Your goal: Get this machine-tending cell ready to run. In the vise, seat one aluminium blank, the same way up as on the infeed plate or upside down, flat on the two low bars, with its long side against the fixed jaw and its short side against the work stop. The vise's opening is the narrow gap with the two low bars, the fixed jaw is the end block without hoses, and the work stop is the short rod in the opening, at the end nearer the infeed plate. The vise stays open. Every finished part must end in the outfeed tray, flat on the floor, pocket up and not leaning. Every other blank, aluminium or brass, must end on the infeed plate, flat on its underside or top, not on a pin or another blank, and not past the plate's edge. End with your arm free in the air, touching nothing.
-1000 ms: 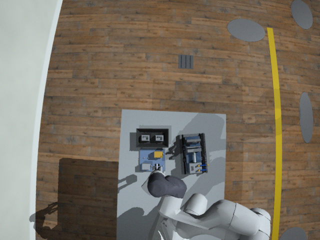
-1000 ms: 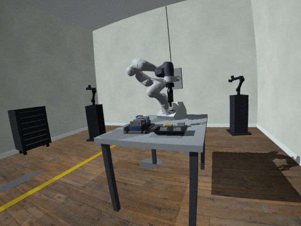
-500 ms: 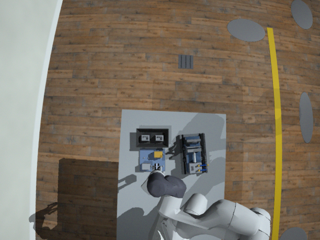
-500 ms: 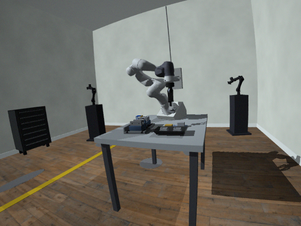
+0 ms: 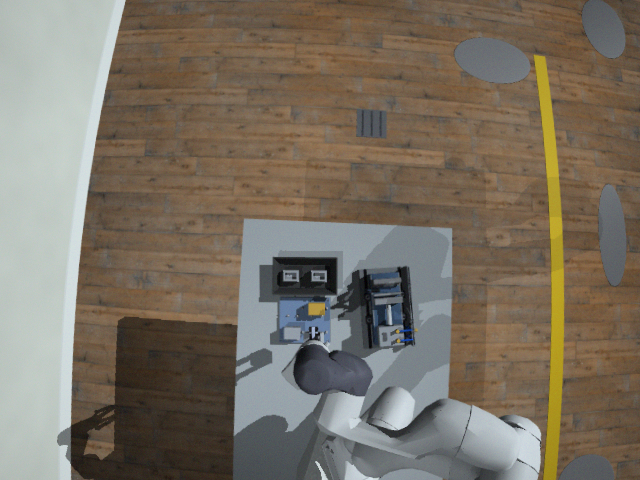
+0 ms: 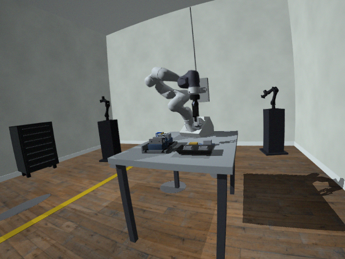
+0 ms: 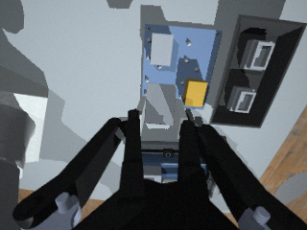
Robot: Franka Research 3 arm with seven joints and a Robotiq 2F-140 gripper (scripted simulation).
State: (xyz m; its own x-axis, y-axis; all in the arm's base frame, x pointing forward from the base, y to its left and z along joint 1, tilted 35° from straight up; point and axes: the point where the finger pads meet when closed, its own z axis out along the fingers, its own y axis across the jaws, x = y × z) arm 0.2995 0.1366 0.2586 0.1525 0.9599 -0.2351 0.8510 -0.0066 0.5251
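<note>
Right now the brass blank is 17 cm below my hand, 8 cm ahead of it and 3 cm to the right of it. From my hand the other things lie so: vise (28 cm to the right, 15 cm below, 4 cm ahead).
</note>
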